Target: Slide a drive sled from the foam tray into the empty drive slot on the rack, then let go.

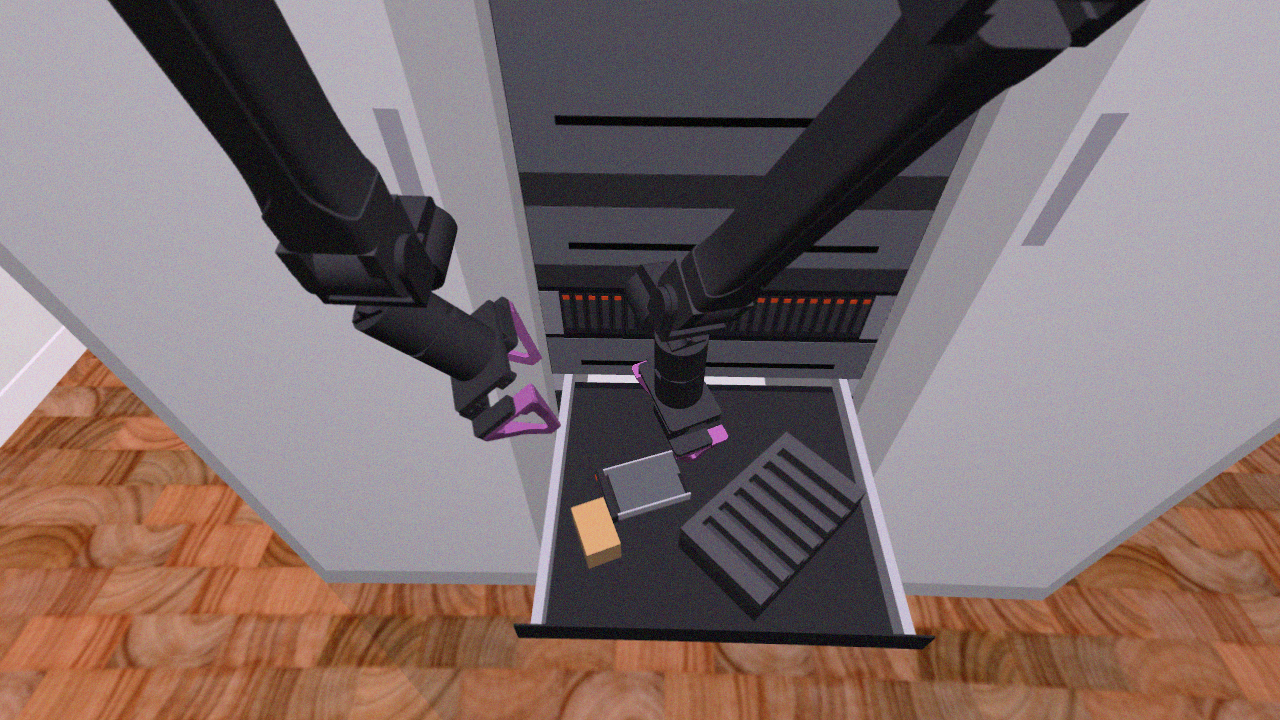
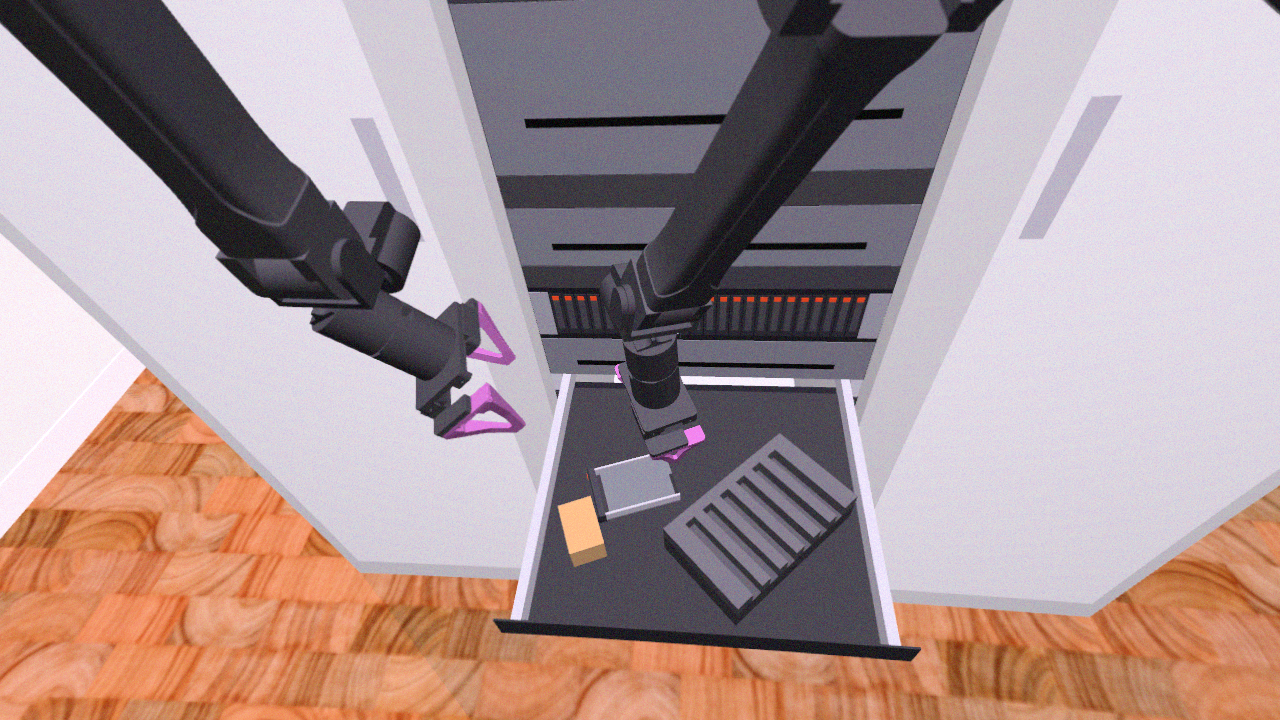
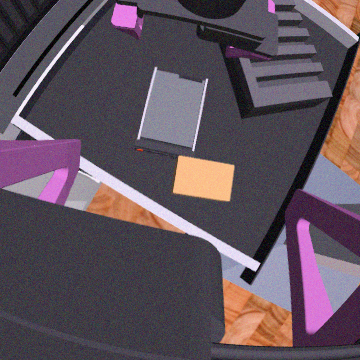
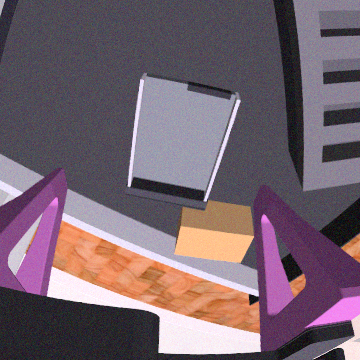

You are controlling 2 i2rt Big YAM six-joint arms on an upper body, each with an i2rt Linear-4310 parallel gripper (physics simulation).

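A flat grey drive sled with pale side rails and a dark front end lies in the drawer, apart from the slotted dark foam tray. My right gripper is open and empty above the drawer, near the sled's rack side. My left gripper is open and empty beside the drawer's left wall. The rack's drive row has orange-red marks; my right arm hides its middle, and the empty slot does not show.
An orange-tan block lies close to the sled's dark end. The pulled-out drawer has raised side walls and a black front edge. Pale cabinet panels flank the rack.
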